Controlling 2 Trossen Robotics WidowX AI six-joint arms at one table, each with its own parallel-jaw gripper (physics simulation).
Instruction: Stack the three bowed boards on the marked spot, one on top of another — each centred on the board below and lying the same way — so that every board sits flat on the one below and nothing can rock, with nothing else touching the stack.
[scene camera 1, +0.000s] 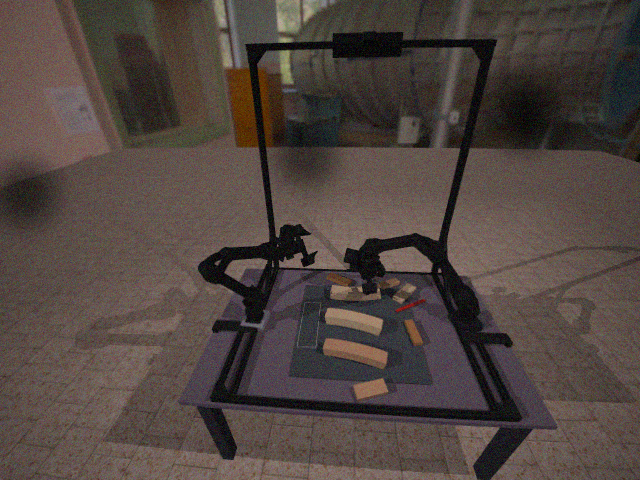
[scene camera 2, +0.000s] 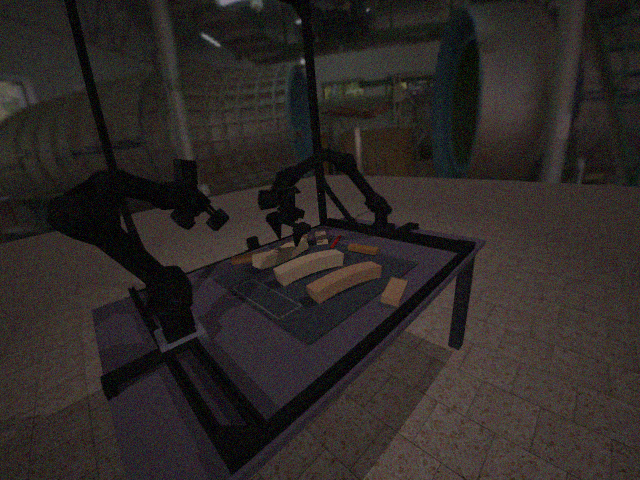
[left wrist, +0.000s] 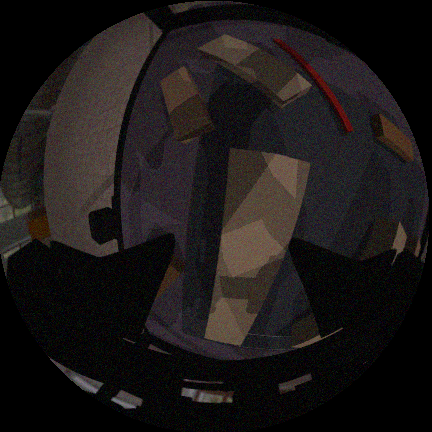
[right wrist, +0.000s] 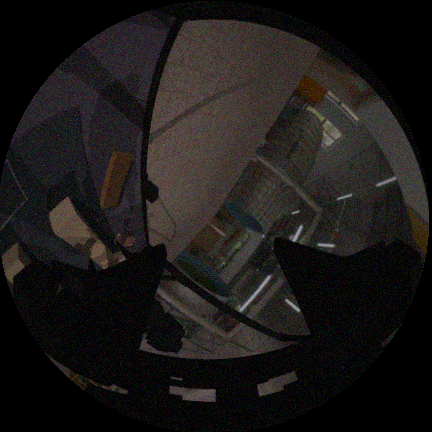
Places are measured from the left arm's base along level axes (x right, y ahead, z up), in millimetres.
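Pixels of known places: left gripper, fingertip midpoint: (scene camera 2: 287, 242) (left wrist: 234, 242) (right wrist: 102, 249); right gripper, fingertip midpoint: (scene camera 1: 313, 242) (scene camera 2: 208, 205) (right wrist: 220, 247); left arm's base at its link origin: (scene camera 1: 466, 317) (scene camera 2: 381, 225); right arm's base at its link origin: (scene camera 1: 255, 317) (scene camera 2: 179, 331).
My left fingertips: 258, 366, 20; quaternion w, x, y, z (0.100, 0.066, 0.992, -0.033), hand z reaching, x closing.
For each thing: its top centre in the pictures, then the offset to it from my left fingertips, as dx, dy, dz. Level surfaces: height alone.
- dark mat at its surface level: dz -50
- back board at its top centre: (left wrist: 241, 292) (right wrist: 91, 248) (scene camera 2: 281, 245) (scene camera 1: 356, 288) -6, +47, +4
- middle board at its top centre: (left wrist: 360, 308) (scene camera 2: 310, 257) (scene camera 1: 354, 316) -175, +108, +6
- front board at its top centre: (scene camera 2: 346, 271) (scene camera 1: 355, 348) -324, +147, -1
- red rod at its top centre: (left wrist: 313, 68) (scene camera 1: 411, 304) -115, -186, -39
- orange block at its top centre: (scene camera 2: 363, 246) (scene camera 1: 413, 330) -267, -120, -31
- pale block at its top centre: (left wrist: 249, 56) (right wrist: 117, 259) (scene camera 2: 320, 235) (scene camera 1: 404, 291) -36, -192, -33
Three pale bowed boards lie apart on the dark mat (scene camera 1: 310, 367) (scene camera 2: 310, 330): a back board (scene camera 1: 341, 293) (scene camera 2: 263, 258) (left wrist: 252, 240), a middle board (scene camera 1: 354, 320) (scene camera 2: 308, 266) and a front board (scene camera 1: 355, 353) (scene camera 2: 345, 281). The marked spot, a thin outlined rectangle (scene camera 1: 308, 347) (scene camera 2: 275, 292), is on the mat at their left, with no board on it. My left gripper (scene camera 2: 289, 239) (left wrist: 234, 242) is open and points down above the back board, which shows between its fingers, ungripped. My right gripper (scene camera 1: 311, 243) (scene camera 2: 202, 219) (right wrist: 220, 247) is open and empty, raised at the back left.
A red rod (scene camera 1: 410, 305) (left wrist: 318, 77) and an orange block (scene camera 1: 413, 332) (scene camera 2: 363, 249) lie at the right. A pale block (scene camera 1: 404, 292) and two brownish blocks lie near the back board. Another block (scene camera 1: 370, 389) (scene camera 2: 394, 290) lies at the front. A black frame edges the table.
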